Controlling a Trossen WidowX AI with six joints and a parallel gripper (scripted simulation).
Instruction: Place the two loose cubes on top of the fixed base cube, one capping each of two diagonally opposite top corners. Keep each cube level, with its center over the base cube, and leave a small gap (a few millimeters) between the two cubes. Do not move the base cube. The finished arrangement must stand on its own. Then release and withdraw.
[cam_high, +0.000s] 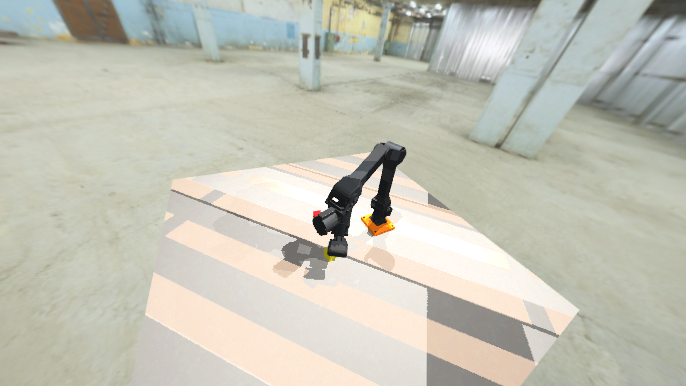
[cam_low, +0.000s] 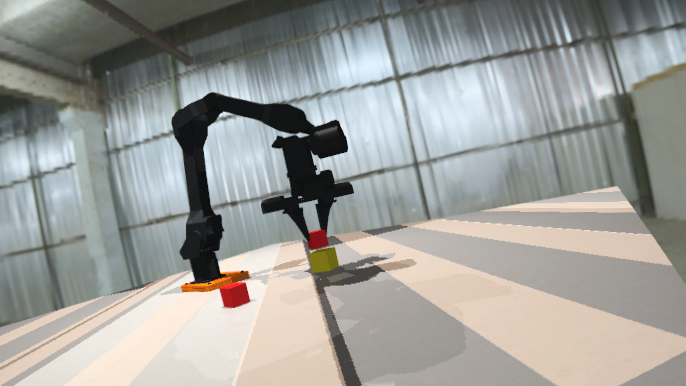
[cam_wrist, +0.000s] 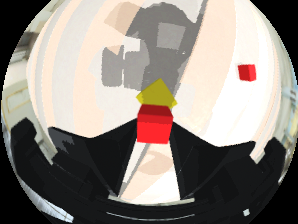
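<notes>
Right now my gripper tip is 2 cm short of the yellow base cube, 1 cm to the left of it and 4 cm above it.
</notes>
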